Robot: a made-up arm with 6 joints. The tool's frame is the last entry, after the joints. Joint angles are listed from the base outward.
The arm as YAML. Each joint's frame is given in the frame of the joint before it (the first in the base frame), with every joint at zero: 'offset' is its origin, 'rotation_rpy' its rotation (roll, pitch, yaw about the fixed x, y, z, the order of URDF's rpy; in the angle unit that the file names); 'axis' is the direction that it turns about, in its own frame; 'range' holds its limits. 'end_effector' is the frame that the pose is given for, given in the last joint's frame.
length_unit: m
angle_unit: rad
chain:
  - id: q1
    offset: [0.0, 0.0, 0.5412]
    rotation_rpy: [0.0, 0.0, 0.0]
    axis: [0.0, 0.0, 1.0]
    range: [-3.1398, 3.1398]
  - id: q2
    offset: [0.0, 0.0, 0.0]
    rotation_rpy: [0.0, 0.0, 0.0]
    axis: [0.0, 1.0, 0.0]
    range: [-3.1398, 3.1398]
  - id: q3
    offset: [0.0, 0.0, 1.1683]
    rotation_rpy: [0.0, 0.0, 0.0]
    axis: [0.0, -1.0, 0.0]
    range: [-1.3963, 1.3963]
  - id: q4
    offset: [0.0, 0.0, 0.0]
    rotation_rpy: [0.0, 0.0, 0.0]
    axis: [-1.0, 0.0, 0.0]
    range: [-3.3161, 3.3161]
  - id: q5
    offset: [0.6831, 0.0, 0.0]
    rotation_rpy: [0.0, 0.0, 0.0]
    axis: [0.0, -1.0, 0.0]
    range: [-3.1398, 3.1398]
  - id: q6
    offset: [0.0, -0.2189, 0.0]
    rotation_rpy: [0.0, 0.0, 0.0]
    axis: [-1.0, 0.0, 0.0]
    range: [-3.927, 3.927]
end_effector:
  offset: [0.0, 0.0, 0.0]
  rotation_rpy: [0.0, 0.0, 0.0]
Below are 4 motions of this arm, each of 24 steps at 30 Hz.
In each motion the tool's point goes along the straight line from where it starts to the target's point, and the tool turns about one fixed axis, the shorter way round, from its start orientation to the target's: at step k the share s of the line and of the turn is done. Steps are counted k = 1, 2, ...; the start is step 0. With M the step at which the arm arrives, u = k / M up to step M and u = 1 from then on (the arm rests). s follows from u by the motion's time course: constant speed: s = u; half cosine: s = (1 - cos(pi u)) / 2; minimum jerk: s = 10 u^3 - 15 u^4 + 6 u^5.
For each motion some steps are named. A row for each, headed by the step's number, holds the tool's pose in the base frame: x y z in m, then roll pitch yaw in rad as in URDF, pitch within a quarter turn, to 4 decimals.
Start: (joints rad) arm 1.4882 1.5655 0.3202 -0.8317 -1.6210 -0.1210
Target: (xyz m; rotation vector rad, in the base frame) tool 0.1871 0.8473 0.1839 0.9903 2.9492 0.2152
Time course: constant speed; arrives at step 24
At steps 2, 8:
2: 0.2436 1.1863 -0.1236 3.0096 0.1551 -2.6082
8: 0.2282 1.0938 -0.0398 2.9866 0.1095 -2.9321

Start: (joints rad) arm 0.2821 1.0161 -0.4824 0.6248 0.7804 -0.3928
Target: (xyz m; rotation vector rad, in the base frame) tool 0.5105 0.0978 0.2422 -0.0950 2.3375 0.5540
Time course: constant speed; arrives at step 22
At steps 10, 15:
10: 0.8721 0.1291 0.3743 1.3034 1.1750 1.7714
15: 0.7214 0.1161 0.3193 2.1085 1.0976 2.5462

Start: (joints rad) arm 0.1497 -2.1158 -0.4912 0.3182 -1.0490 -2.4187
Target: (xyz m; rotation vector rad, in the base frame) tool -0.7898 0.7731 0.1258 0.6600 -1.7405 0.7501
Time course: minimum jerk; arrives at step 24
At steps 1, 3, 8, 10, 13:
1: -1.0606 -0.3695 0.6136 2.4384 -0.5735 -0.1797
3: -1.0565 -0.3519 0.6061 2.4305 -0.5882 -0.1969
8: -1.0039 -0.1303 0.5115 2.3528 -0.7822 -0.4206
10: -0.9669 0.0260 0.4448 2.3307 -0.9249 -0.5963
13: -0.9042 0.2903 0.3319 2.4206 -1.1627 -1.0007

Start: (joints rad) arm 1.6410 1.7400 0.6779 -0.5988 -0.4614 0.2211
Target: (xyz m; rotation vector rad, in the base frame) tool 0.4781 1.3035 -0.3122 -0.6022 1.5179 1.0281
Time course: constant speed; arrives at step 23
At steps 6, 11, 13, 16, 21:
6: 0.1867 1.3644 -0.3122 1.4535 1.2912 2.7063
11: 0.2724 1.3465 -0.3122 1.4534 1.2912 2.6430
13: 0.3067 1.3393 -0.3122 1.4534 1.2912 2.6177
16: 0.3581 1.3286 -0.3122 1.4534 1.2912 2.5797
21: 0.4438 1.3107 -0.3122 1.4534 1.2912 2.5164

